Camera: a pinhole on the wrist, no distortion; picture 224 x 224 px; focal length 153.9 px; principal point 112.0 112.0 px. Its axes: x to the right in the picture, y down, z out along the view. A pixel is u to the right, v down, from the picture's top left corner.
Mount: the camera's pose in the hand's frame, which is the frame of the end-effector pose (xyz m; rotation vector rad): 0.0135 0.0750 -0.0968 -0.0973 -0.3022 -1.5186
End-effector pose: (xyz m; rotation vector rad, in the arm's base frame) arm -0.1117 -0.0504 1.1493 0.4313 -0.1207 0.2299
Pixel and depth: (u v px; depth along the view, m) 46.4 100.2 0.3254
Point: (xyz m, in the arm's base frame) -0.2509 0.1179 1.4146
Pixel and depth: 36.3 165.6 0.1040
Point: -0.1157 0.0933 1.2108
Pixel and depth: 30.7 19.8 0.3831
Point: -0.4725 0.1277 1.4179
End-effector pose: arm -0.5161 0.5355 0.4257 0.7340 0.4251 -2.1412
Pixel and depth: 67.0 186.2 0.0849
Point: -0.4344 0.4443 0.3802
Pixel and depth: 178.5 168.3 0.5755
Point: -0.7934 0.1672 0.7525
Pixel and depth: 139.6 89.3 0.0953
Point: -0.4444 0.4947 0.4276
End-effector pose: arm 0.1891 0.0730 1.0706 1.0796 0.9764 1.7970
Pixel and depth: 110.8 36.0 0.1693
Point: 0.2405 -0.0418 1.1634
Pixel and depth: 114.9 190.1 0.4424
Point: 0.4167 0.2343 1.4130
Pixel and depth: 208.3 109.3 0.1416
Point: 0.2413 0.0710 1.1114
